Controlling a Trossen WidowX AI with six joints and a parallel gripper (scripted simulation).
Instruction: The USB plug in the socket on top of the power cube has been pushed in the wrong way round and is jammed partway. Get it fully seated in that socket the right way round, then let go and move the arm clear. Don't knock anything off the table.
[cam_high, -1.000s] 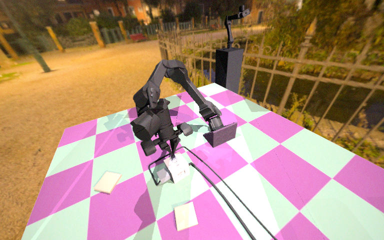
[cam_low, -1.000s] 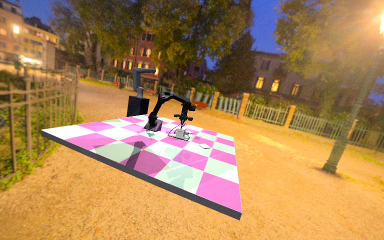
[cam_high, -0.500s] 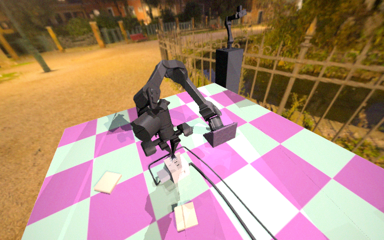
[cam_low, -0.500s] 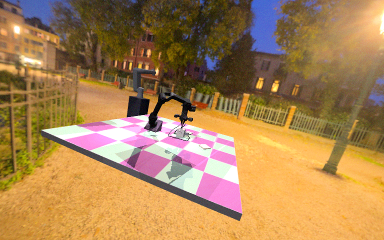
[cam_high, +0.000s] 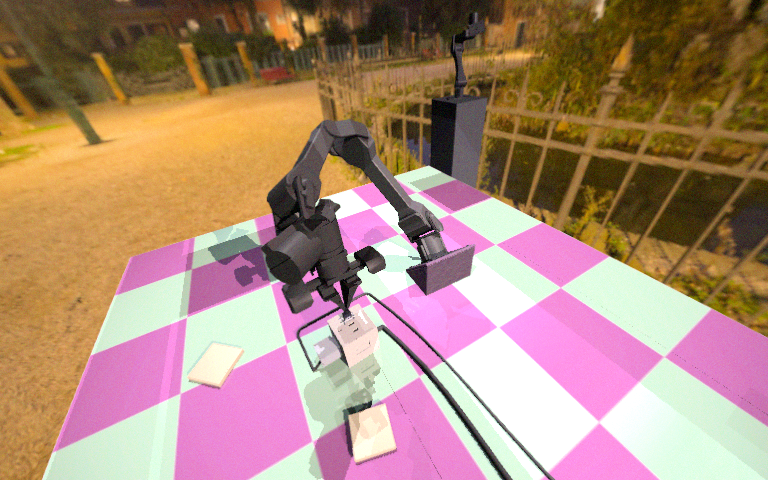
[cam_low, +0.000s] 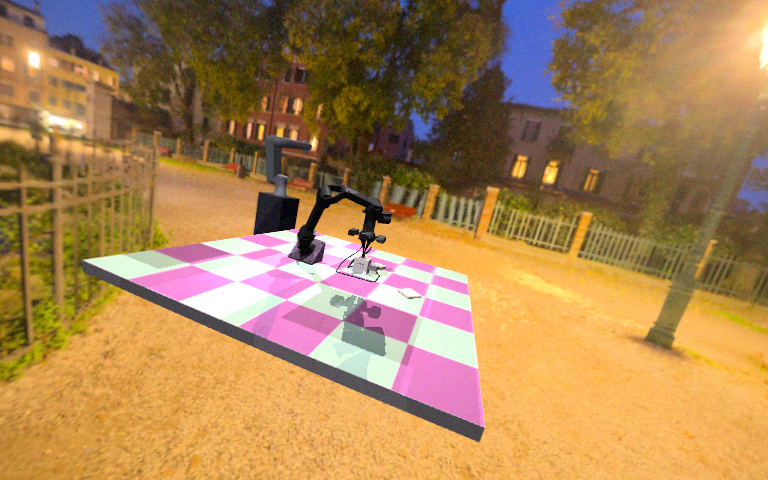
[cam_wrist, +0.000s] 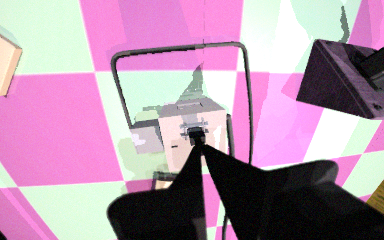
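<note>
Now: gripper tip 20 mm above the dark USB plug.
</note>
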